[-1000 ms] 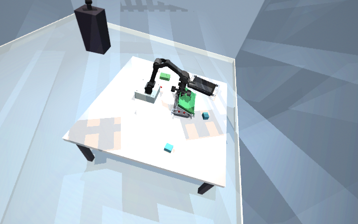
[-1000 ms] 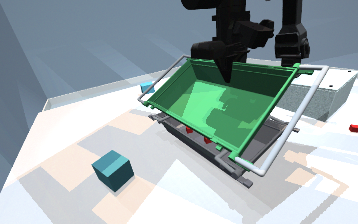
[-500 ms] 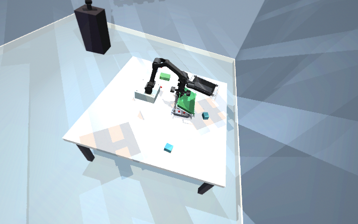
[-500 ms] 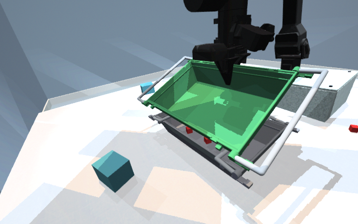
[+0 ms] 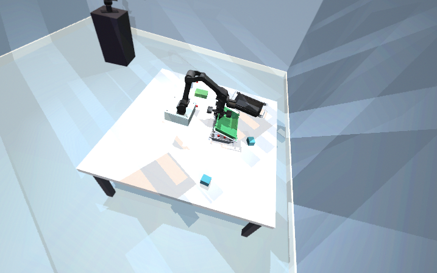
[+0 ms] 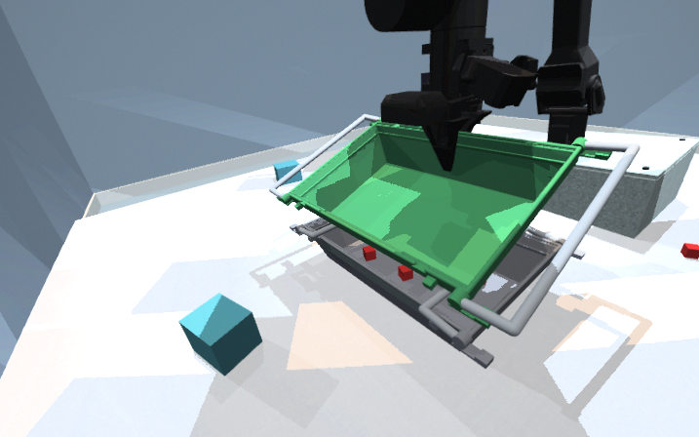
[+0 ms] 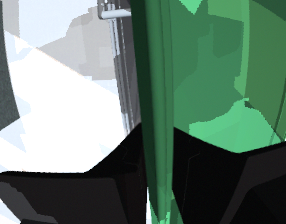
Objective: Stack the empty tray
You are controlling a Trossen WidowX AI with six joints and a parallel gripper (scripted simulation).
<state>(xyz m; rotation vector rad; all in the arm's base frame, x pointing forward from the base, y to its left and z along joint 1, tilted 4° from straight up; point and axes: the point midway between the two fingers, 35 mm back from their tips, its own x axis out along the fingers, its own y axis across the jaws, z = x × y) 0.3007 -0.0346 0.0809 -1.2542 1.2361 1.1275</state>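
My gripper tip is 80 mm short of the green tray. From my gripper tip the other things lie so: green block: 190 mm behind, 420 mm to the left, 110 mm below; red block: 200 mm behind, 240 mm to the left, 120 mm below.
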